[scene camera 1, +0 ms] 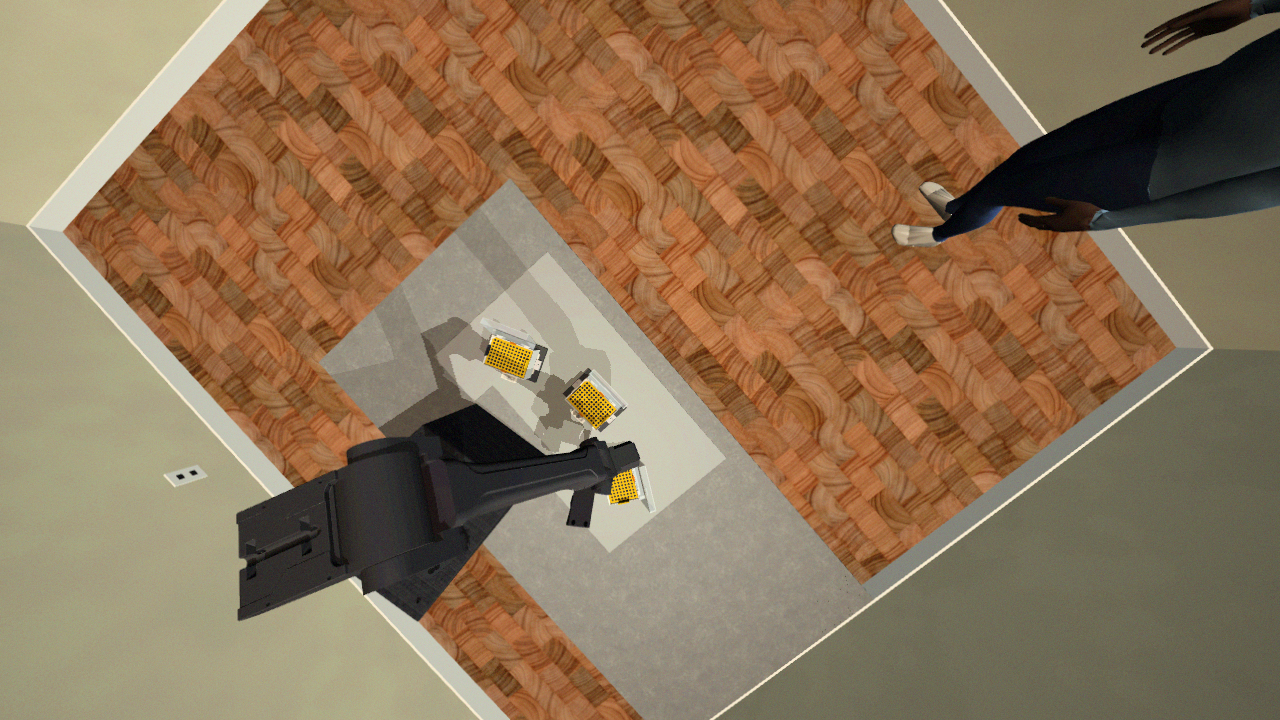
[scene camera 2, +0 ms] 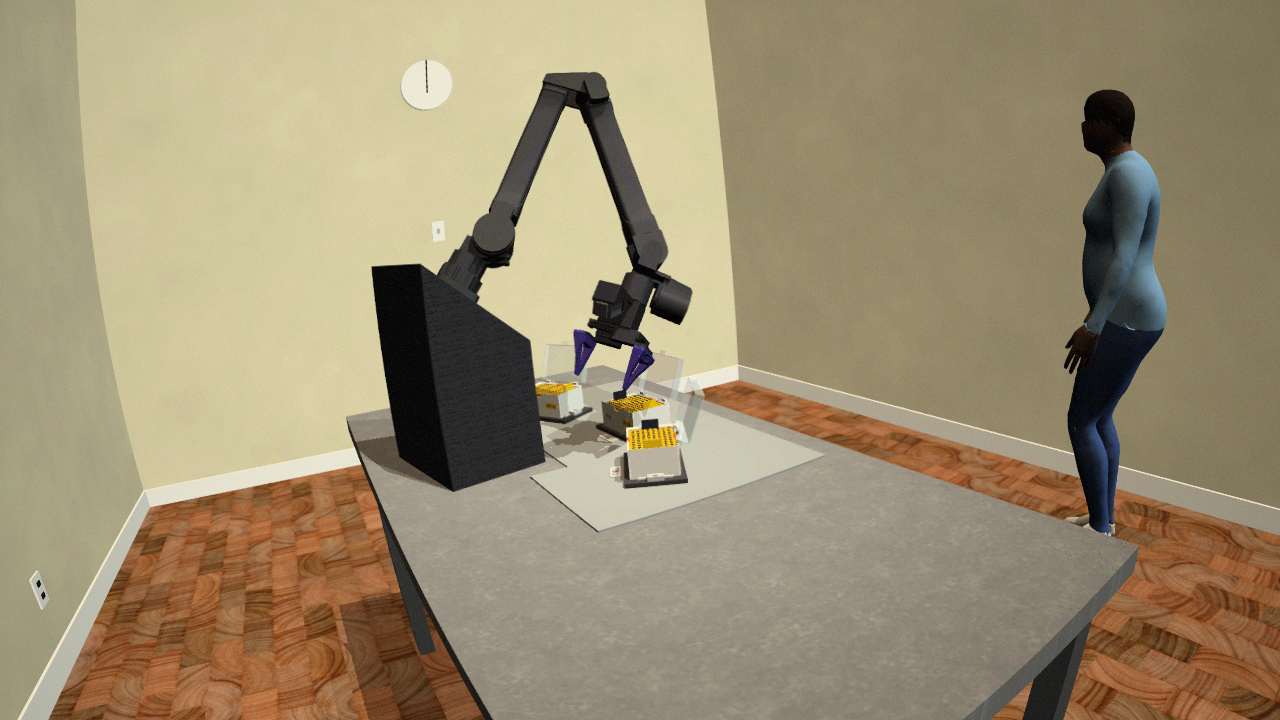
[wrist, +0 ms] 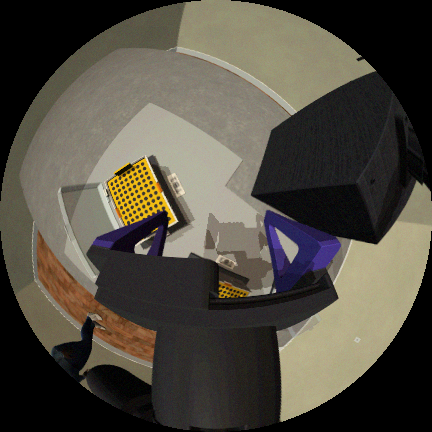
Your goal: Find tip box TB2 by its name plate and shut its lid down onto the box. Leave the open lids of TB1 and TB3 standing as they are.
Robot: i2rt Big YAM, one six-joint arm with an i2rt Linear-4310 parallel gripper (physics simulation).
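Frame: origin at the arm's base, x ahead, y left, z up, level; millimetres.
Where they show: gripper, fingertip midpoint: [scene camera 2: 599, 382] [wrist: 215, 215]; arm's base, link origin: [scene camera 2: 449, 296].
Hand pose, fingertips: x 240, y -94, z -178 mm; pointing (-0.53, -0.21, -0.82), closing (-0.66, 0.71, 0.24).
Each offset is from my fingertips to the centre of the thing. "pt": to the spot under its first point. Level surfaces: height alone.
Three white tip boxes with yellow perforated racks stand on a pale mat: a near box @(56 mm ahead, 88 mm right, 83 mm down) [scene camera 1: 623, 486] [scene camera 2: 652, 452] [wrist: 137, 192], a middle box @(106 mm ahead, 132 mm left, 83 mm down) [scene camera 1: 593, 400] [scene camera 2: 633, 411] [wrist: 232, 290] and a far box @(26 mm back, 352 mm left, 114 mm down) [scene camera 1: 510, 356] [scene camera 2: 558, 400]. Their name plates cannot be read, so I cannot tell which is TB2. The near lid @(119 mm ahead, 110 mm right, 43 mm down) [scene camera 2: 691, 407] [wrist: 87, 215], middle lid @(pt 181 mm ahead, 145 mm left, 37 mm down) [scene camera 2: 664, 371] and far lid @(pt 41 mm ahead, 409 mm left, 35 mm down) [scene camera 2: 565, 358] are clear and stand open. My gripper [scene camera 2: 601, 381] [wrist: 215, 215] is open and empty, above the boxes; its left finger overlaps the near box's corner in the wrist view.
The black pedestal [scene camera 1: 474, 434] [scene camera 2: 465, 385] [wrist: 320, 155] stands beside the pale mat @(148 mm down) [scene camera 1: 680, 456] [scene camera 2: 742, 461] [wrist: 165, 132] on the grey table @(150 mm down) [scene camera 1: 716, 573] [scene camera 2: 760, 573] [wrist: 100, 100]. Small white tags lie beside the boxes. A person [scene camera 1: 1074, 161] [scene camera 2: 1118, 241] stands on the floor beyond the table.
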